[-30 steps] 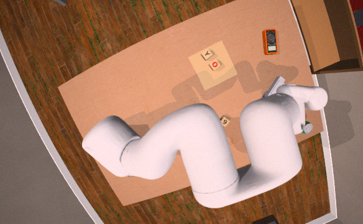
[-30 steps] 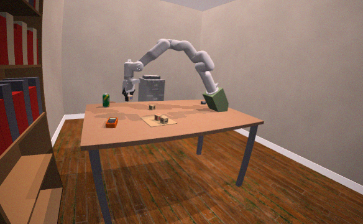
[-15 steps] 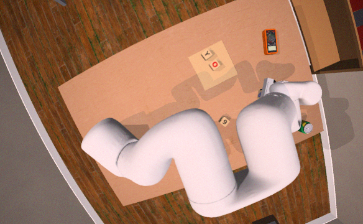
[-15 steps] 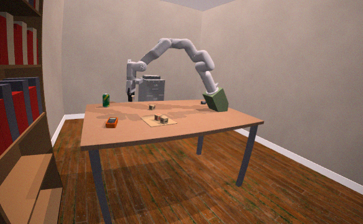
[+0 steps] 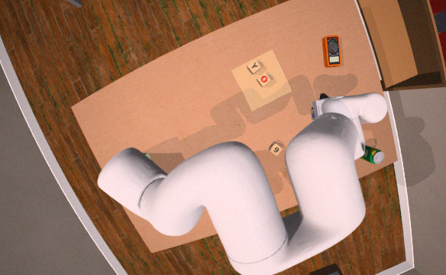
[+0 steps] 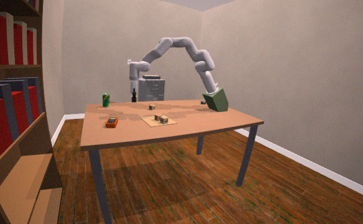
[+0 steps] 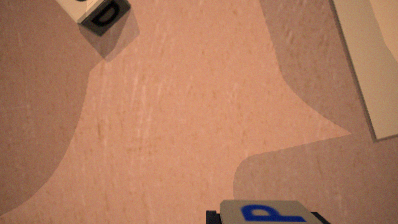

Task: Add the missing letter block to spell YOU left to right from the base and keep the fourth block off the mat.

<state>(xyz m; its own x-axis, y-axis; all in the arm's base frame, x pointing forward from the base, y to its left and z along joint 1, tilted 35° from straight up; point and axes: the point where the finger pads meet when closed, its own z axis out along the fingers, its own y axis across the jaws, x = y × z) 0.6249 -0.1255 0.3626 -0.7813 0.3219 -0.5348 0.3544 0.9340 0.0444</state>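
The tan mat is 100 mm behind my hand, 220 mm to the left of it and 120 mm below it. Round my hand: orange multimeter: 230 mm ahead, 170 mm to the left, 110 mm below; then green soda can: 160 mm ahead, 310 mm to the right, 60 mm below.
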